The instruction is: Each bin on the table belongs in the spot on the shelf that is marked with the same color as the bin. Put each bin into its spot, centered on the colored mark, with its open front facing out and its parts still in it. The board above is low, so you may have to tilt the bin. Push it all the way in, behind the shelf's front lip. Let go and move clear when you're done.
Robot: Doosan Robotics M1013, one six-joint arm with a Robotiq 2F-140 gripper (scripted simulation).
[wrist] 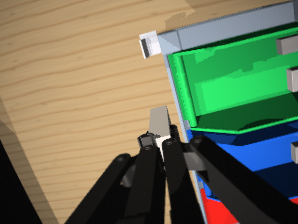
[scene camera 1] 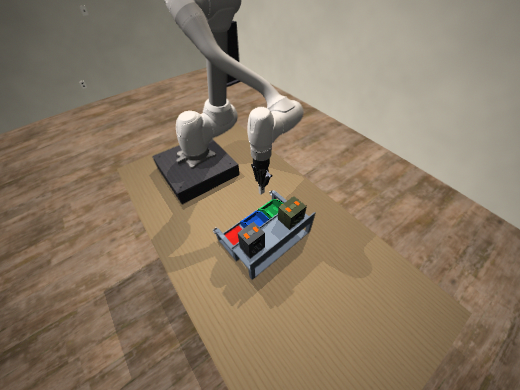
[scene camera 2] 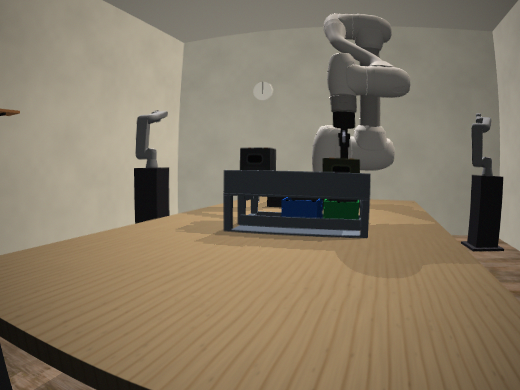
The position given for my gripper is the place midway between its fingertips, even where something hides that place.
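My gripper [wrist: 161,119], visible. Blue bin [scene camera 2: 289,208]. Green bin [wrist: 239,88]. Black box [scene camera 2: 250,158], out of frame in the wrist view.
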